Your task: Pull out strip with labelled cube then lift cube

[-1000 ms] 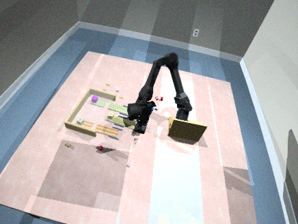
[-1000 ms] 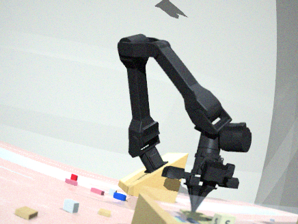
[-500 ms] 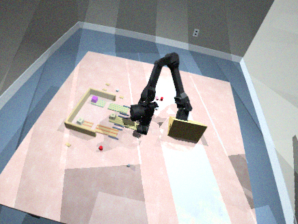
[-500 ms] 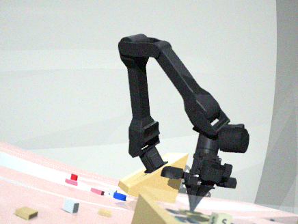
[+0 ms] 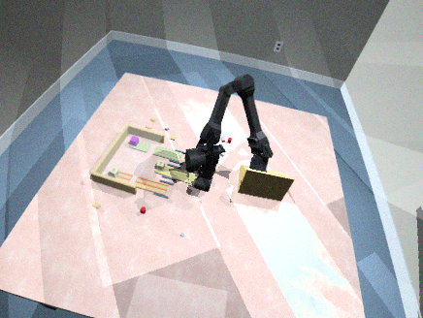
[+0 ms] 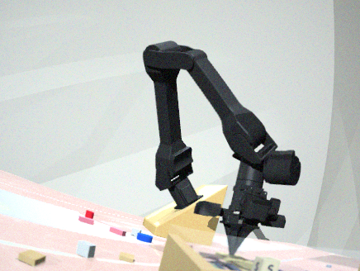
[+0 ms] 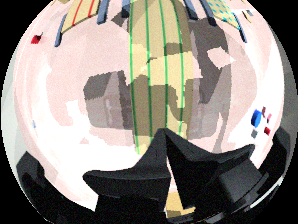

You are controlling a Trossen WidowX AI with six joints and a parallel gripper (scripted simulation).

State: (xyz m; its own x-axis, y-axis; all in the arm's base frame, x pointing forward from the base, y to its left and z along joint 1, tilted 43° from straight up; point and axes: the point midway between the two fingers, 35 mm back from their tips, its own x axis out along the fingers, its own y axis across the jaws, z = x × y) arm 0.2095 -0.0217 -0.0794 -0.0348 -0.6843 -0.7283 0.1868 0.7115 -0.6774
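My gripper tip is now 9 cm short of the green-striped strip and 2 cm to the left of it. The rest, counted from my gripper tip: dotted strip (18 cm ahead, 14 cm to the right); orange-striped strip (22 cm ahead, 5 cm to the left); blue puck (4 cm behind, 17 cm to the right).
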